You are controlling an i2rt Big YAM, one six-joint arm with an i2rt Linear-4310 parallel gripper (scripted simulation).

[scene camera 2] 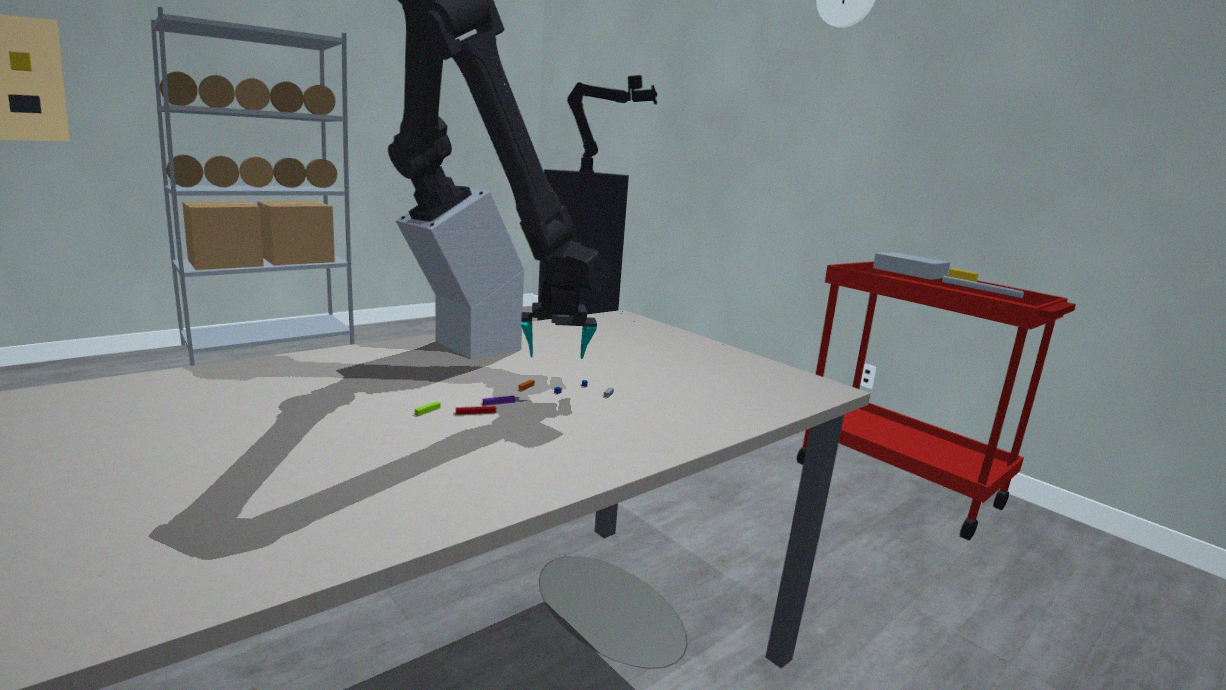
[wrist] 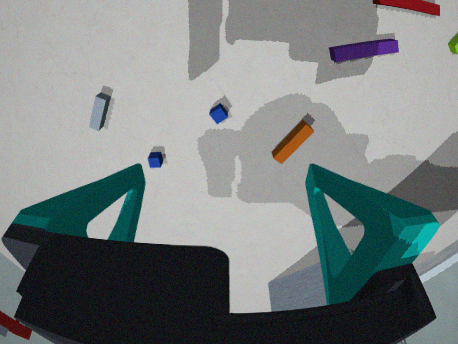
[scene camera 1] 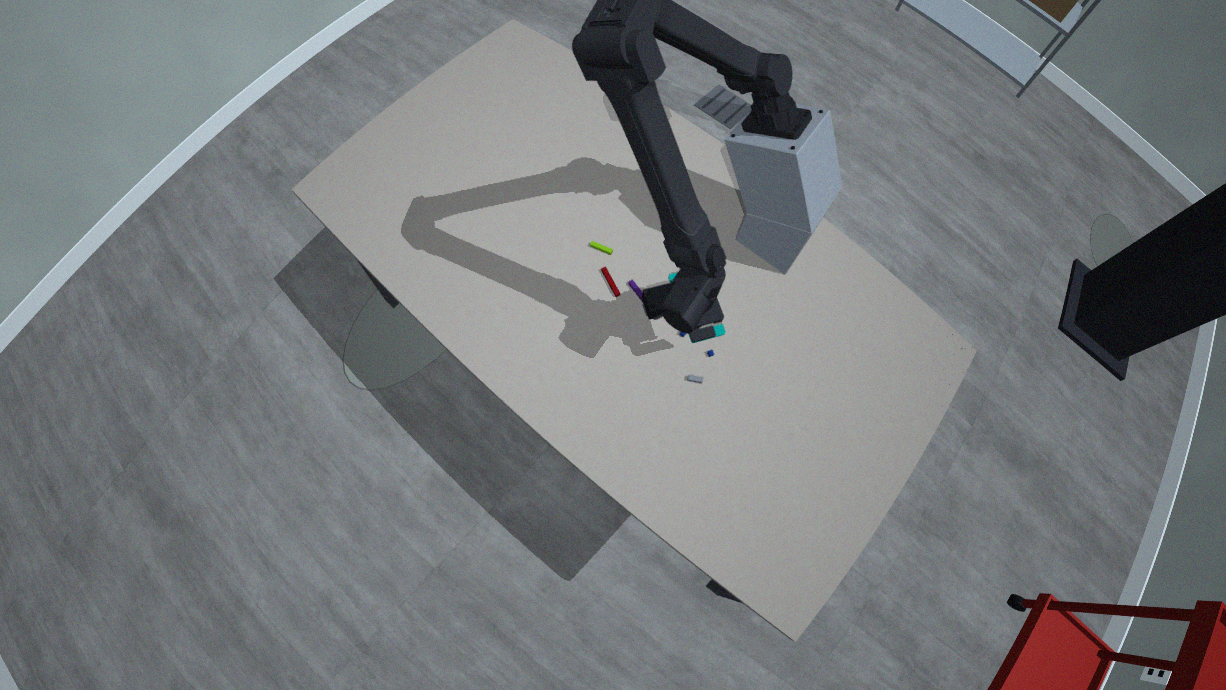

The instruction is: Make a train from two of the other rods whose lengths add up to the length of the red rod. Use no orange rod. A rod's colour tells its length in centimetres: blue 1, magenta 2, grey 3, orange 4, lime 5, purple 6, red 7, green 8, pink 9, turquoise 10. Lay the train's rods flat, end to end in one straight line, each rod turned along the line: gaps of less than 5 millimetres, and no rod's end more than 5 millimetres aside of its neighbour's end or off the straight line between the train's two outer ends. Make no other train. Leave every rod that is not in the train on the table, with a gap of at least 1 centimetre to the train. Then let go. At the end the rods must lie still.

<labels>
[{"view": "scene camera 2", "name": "my gripper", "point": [556, 357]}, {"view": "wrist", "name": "my gripper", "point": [225, 173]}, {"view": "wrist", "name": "orange rod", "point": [303, 130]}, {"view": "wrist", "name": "purple rod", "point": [340, 53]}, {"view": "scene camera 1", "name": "my gripper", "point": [691, 318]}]
</labels>
